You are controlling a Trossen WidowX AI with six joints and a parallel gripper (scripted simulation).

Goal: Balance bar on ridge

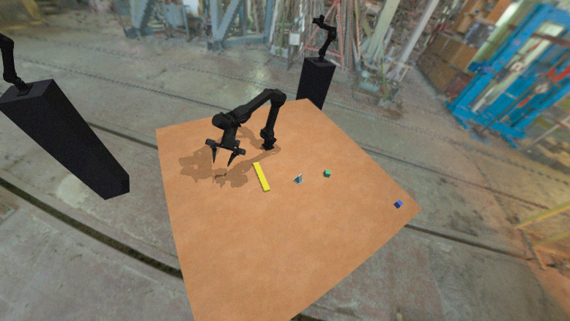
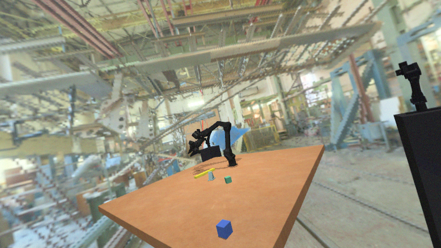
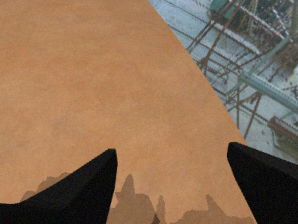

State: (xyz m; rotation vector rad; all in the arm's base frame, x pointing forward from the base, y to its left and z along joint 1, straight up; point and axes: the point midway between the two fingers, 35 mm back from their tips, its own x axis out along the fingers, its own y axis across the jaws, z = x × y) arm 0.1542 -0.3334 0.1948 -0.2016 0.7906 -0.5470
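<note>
Now: gripper tip 3 cm short of the yellow bar, 20 cm to the right of it and 17 cm above it. Round my gripper tip: blue cube 57 cm ahead, 85 cm to the left, 16 cm below; then green cube 19 cm ahead, 58 cm to the left, 16 cm below.
</note>
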